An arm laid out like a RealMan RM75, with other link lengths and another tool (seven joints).
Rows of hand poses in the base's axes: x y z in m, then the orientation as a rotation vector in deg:
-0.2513 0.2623 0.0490 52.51 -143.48 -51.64
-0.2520 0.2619 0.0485 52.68 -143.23 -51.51
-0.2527 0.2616 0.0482 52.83 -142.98 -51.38
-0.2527 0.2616 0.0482 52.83 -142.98 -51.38
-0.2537 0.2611 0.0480 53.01 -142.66 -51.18
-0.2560 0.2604 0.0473 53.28 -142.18 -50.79
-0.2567 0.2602 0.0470 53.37 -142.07 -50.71
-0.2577 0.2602 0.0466 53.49 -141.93 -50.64
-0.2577 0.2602 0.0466 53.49 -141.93 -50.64
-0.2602 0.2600 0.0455 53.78 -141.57 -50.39
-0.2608 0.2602 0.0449 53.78 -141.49 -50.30
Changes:
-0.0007 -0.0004 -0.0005 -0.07 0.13 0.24
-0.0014 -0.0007 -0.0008 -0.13 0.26 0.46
-0.0014 -0.0007 -0.0008 -0.13 0.26 0.46
-0.0024 -0.0012 -0.0010 -0.25 0.44 0.75
-0.0047 -0.0019 -0.0017 -0.49 0.71 1.20
-0.0054 -0.0021 -0.0020 -0.53 0.76 1.32
-0.0064 -0.0021 -0.0024 -0.56 0.81 1.46
-0.0064 -0.0021 -0.0024 -0.56 0.81 1.46
-0.0089 -0.0023 -0.0035 -0.69 0.97 1.84
-0.0095 -0.0021 -0.0041 -0.75 1.04 1.90

